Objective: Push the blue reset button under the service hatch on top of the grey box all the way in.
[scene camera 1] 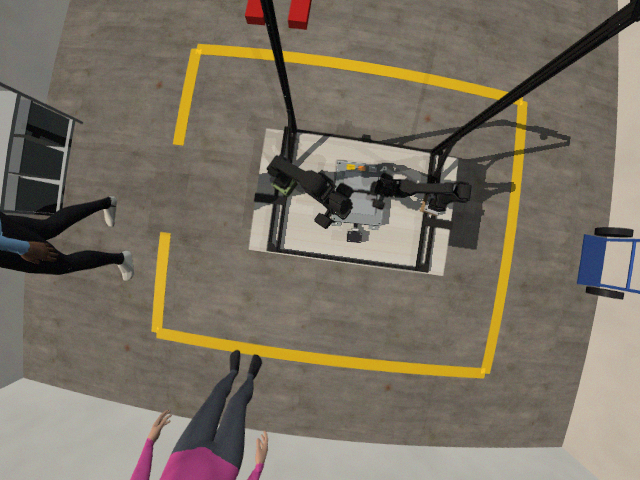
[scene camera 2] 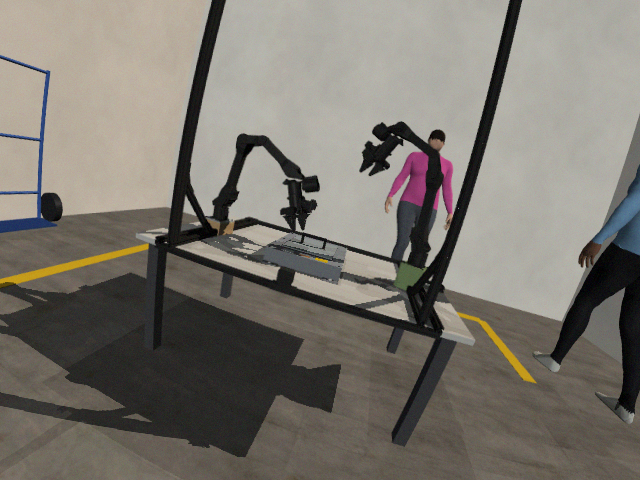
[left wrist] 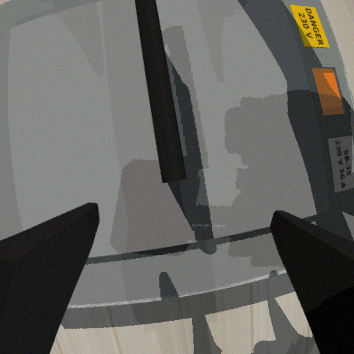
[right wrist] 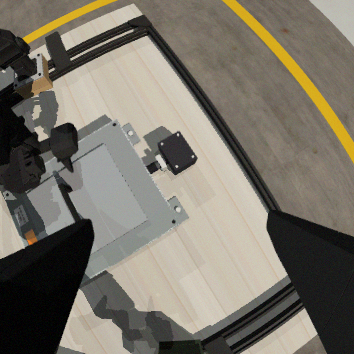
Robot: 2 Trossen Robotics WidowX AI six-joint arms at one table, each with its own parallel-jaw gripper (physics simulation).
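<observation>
The grey box [scene camera 1: 361, 223] [scene camera 2: 310, 269] [left wrist: 175, 295] [right wrist: 162, 207] stands on the table. Its service hatch [left wrist: 60, 130] [right wrist: 110, 175] lies flat on top, with a black bar handle [scene camera 2: 313, 241] [left wrist: 161, 100] standing up from it. The blue reset button does not show in any view. My left gripper [scene camera 1: 378, 191] [scene camera 2: 298, 227] [left wrist: 187, 216] is open and empty, pointing down close above the hatch, near one end of the handle. My right gripper [scene camera 1: 334, 205] [scene camera 2: 366, 172] [right wrist: 180, 224] is open and empty, high above the table beside the box.
A small black box [scene camera 1: 354, 236] [right wrist: 177, 152] with a white-collared connector stands beside the grey box. A yellow danger label [left wrist: 310, 26] and an orange patch [left wrist: 328, 92] are on the box top. Black frame bars [right wrist: 215, 115] run around the table, with tall posts rising from them.
</observation>
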